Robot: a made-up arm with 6 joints.
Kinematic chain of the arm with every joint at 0, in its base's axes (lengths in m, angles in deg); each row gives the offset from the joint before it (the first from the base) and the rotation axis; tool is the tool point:
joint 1: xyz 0 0 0.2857 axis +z
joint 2: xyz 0 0 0 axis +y
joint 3: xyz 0 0 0.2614 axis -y
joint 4: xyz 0 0 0 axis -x
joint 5: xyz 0.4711 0 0 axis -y
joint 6: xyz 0 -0.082 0 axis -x
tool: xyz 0 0 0
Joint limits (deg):
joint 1: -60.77..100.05
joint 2: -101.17..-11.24
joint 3: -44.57..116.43
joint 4: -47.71..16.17
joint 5: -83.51..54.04
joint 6: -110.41..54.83
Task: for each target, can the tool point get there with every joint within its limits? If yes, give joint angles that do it. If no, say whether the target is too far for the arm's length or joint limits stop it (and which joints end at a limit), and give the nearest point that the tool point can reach.
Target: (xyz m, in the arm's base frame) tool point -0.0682 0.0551 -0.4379
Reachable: no: joint limits stop it (at a limit: joint 2, joint 3, joint 4) | nearest point -0.4829 0.3901 -0.0705 | short by 0.647 m
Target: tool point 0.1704 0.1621 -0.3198
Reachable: no: joint limits stop it (at a limit: joint 2, joint 3, joint 4) | nearest point 0.2277 0.2166 0.2326 | short by 0.558 m
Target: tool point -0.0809 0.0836 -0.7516
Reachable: no: too far | nearest point -0.4317 0.4461 -0.0705 | short by 0.848 m
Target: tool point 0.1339 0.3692 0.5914
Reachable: yes | joints 80.98 -18.56 -7.34 -24.85 27.04 -15.56
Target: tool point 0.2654 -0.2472 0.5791
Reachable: yes | joints -29.97 -25.90 -19.78 5.67 28.60 -96.66
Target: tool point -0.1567 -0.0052 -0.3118
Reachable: no: joint limits stop it (at a limit: joint 2, joint 3, joint 4) | nearest point -0.6204 -0.0206 -0.0705 | short by 0.523 m
